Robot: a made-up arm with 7 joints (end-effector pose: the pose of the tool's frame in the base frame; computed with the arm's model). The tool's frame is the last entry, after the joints.
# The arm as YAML. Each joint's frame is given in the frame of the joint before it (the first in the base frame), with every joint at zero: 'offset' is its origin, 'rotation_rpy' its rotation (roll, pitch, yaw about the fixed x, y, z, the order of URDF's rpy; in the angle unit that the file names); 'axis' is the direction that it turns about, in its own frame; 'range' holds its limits. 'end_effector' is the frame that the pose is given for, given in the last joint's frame.
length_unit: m
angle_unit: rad
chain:
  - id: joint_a
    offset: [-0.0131, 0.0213, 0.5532]
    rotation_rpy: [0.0, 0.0, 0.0]
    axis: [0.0, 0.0, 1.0]
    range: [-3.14, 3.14]
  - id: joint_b
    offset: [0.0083, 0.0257, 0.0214]
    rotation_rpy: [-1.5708, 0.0, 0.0]
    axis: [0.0, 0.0, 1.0]
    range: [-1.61, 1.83]
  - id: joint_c
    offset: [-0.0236, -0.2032, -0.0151]
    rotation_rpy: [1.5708, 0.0, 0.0]
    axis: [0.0, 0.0, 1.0]
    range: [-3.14, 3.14]
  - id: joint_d
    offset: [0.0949, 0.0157, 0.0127]
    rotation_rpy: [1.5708, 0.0, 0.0]
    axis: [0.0, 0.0, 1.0]
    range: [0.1, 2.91]
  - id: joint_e
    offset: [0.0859, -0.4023, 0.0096]
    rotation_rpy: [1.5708, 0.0, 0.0]
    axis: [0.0, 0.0, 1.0]
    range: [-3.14, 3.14]
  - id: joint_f
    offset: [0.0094, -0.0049, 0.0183]
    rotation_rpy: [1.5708, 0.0, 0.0]
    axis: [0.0, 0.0, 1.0]
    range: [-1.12, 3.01]
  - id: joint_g
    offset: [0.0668, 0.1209, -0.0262]
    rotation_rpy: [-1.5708, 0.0, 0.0]
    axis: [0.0, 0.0, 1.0]
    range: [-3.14, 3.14]
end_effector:
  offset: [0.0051, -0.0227, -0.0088]
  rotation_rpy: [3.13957, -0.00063, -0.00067]
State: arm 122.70 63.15 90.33 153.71 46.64 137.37 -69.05
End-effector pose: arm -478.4 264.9 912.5 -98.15 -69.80 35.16
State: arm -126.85 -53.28 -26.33 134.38 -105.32 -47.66 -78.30
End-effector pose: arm 94.6 237.5 1224.3 154.20 6.33 -148.76
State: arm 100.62 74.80 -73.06 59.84 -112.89 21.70 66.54
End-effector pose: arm 527.7 194.2 369.8 -88.54 39.77 81.17
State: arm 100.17 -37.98 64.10 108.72 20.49 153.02 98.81
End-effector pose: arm -420.1 -105.2 903.1 -28.52 -21.03 73.34
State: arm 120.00 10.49 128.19 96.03 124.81 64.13 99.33
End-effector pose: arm -224.4 -543.9 1017.9 -163.20 43.30 -23.38
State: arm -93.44 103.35 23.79 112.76 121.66 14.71 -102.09
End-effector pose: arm 203.9 -348.7 -22.0 38.74 -2.18 -121.97
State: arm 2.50 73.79 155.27 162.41 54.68 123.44 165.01
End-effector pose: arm 497.8 82.5 1007.7 120.12 47.15 147.50
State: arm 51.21 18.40 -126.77 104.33 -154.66 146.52 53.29
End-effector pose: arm 144.8 -251.9 1149.9 101.69 -44.56 16.68
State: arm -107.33 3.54 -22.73 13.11 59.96 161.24 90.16
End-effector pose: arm -43.6 -155.1 447.2 -155.19 7.73 80.65
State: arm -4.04 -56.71 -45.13 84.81 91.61 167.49 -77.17
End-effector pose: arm -65.5 -217.2 986.8 -55.23 -46.54 172.88
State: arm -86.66 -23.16 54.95 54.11 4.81 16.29 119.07
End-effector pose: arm 507.6 -289.4 724.2 52.89 8.94 -143.38
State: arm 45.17 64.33 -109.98 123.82 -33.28 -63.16 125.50
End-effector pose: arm 573.1 203.1 913.6 -3.89 -87.11 41.49
